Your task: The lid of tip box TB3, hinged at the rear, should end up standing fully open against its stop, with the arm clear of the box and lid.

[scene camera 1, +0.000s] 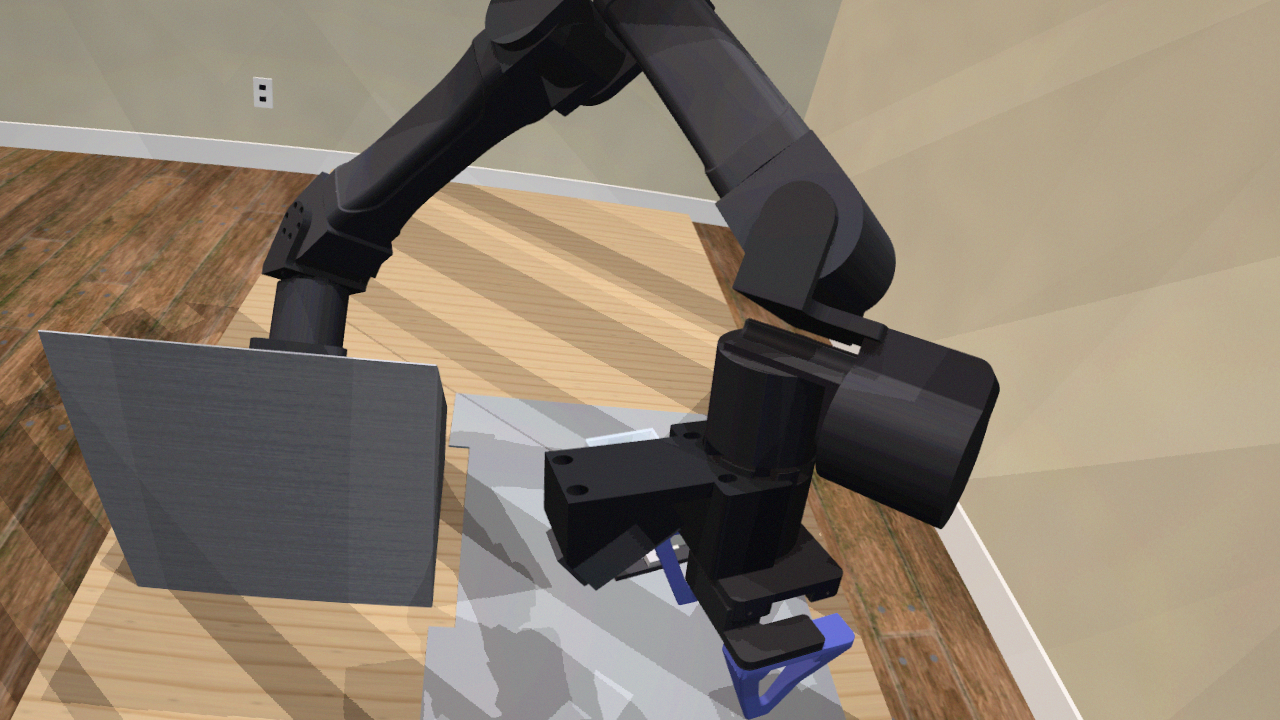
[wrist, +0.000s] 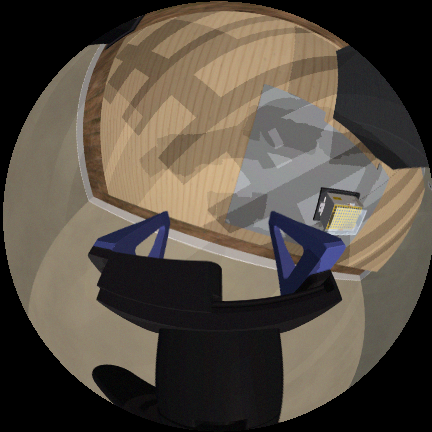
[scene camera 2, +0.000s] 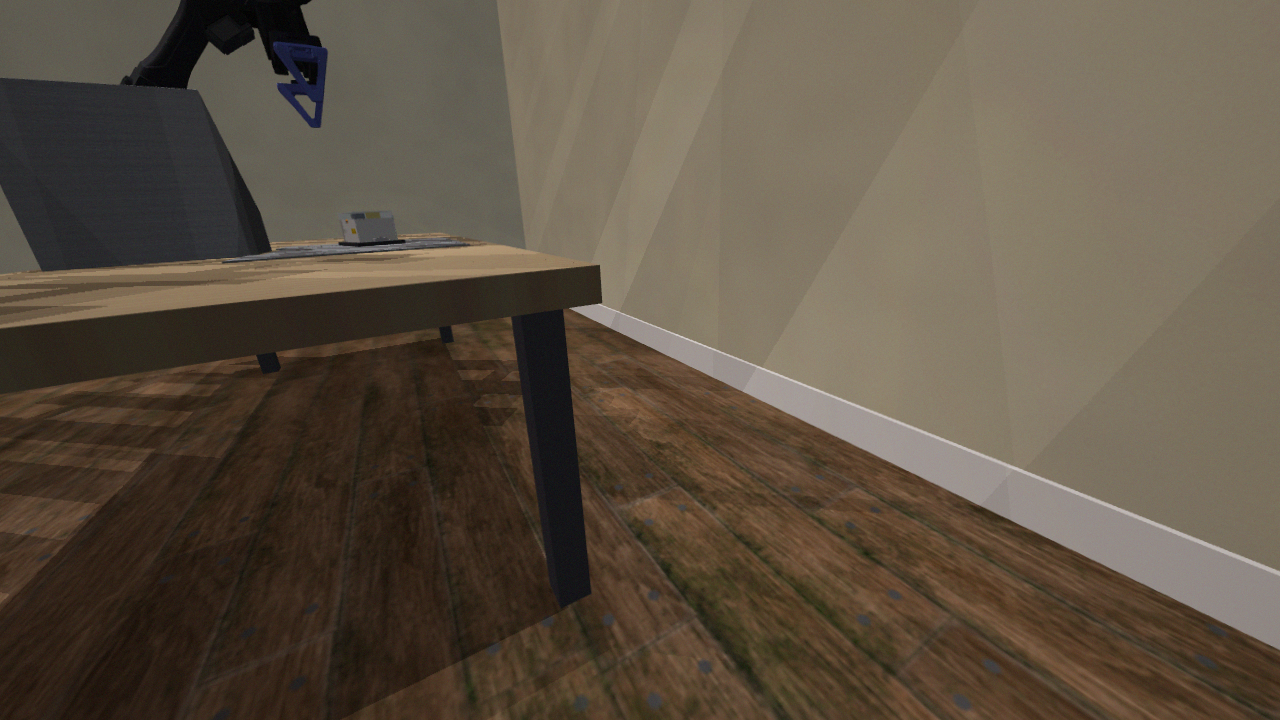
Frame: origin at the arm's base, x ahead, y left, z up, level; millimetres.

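Seen in the pictures: gripper, fingertip midpoint: (scene camera 1: 719, 654) (wrist: 218, 216) (scene camera 2: 316, 115); arm's base, link origin: (scene camera 1: 302, 373) (scene camera 2: 144, 144).
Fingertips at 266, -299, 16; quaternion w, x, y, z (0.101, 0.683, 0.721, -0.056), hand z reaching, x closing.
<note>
Offsets run from my fingertips to a thing's top centre, as dx, dy, dz. Level surfaces: height alone.
Tip box TB3, a small pale box @(+70, +303, -149) (scene camera 1: 651, 557) (scene camera 2: 368, 229) (wrist: 345, 200) on a black base, has rows of yellow tips showing at its top in the wrist view. A clear lid pane @(+69, +302, -149) (scene camera 1: 626, 437) (wrist: 361, 225) shows at the box's far edge; in scene camera 1 its upper edge rises behind the black wrist housing. The lid's exact angle and its stop cannot be made out. My gripper (scene camera 1: 716, 659) (scene camera 2: 304, 98) (wrist: 218, 216), with blue fingers, is open and empty, high above the table and apart from the box. In scene camera 1 the housing hides most of the box.
A large dark grey block (scene camera 1: 286, 474) (scene camera 2: 116, 179) (wrist: 375, 105) stands beside the grey mat @(dz -227) (scene camera 1: 501, 501) (wrist: 255, 170) that bears the box. Both are on the wooden table @(dz -229) (scene camera 1: 572, 259) (scene camera 2: 402, 277) (wrist: 200, 50). A wall runs along the table's right side in scene camera 1.
</note>
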